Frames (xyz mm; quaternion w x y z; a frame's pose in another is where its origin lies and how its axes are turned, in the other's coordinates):
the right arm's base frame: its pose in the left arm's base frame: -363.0 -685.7 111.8 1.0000 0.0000 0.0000 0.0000
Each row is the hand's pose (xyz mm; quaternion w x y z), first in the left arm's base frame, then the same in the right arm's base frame.
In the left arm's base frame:
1: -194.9 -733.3 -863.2 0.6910 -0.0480 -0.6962 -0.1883
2: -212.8 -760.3 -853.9 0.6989 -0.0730 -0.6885 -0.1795
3: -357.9 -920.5 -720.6 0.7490 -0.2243 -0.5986 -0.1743
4: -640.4 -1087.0 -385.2 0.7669 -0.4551 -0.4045 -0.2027
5: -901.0 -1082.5 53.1 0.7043 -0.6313 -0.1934 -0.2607
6: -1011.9 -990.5 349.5 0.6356 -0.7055 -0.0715 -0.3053
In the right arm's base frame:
1: 168.1 -47.6 -975.0 0.6910 -0.0480 -0.6962 -0.1883
2: 150.2 -74.6 -965.7 0.6989 -0.0730 -0.6885 -0.1795
3: 5.1 -234.8 -832.4 0.7490 -0.2243 -0.5986 -0.1743
4: -277.4 -401.3 -497.0 0.7669 -0.4551 -0.4045 -0.2027
5: -538.0 -396.8 -58.7 0.7043 -0.6313 -0.1934 -0.2607
6: -648.9 -304.8 237.7 0.6356 -0.7055 -0.0715 -0.3053

